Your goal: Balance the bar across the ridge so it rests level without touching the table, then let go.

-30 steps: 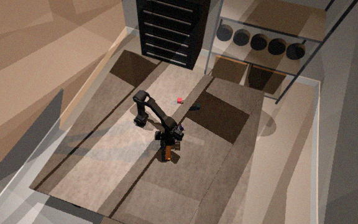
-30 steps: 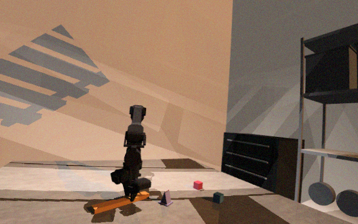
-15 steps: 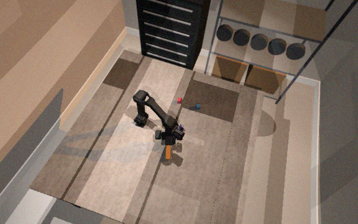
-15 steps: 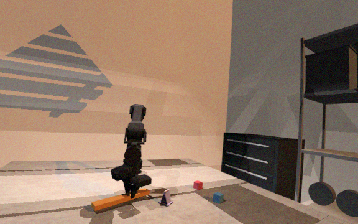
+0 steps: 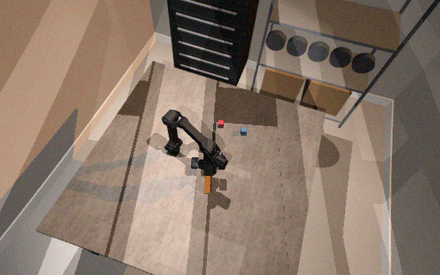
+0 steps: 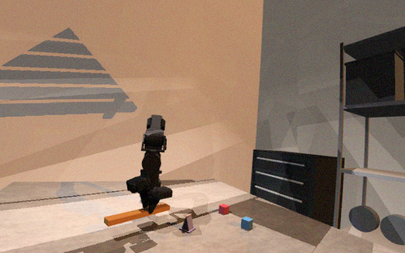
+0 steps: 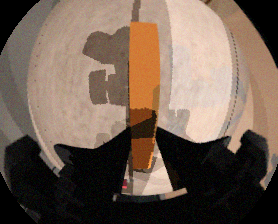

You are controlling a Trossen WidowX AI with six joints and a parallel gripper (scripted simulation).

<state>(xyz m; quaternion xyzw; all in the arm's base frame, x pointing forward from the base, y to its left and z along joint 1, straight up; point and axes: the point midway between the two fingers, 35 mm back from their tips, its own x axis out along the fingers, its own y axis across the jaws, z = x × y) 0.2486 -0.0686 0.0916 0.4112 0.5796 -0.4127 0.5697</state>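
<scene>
My gripper tip is 30 mm to the left of the bar and 10 mm short of it. From my gripper tip the other things lie so: blue cube: 360 mm to the left, 110 mm ahead, 40 mm below; then red cube: 360 mm to the left, 40 mm below, 40 mm behind.
</scene>
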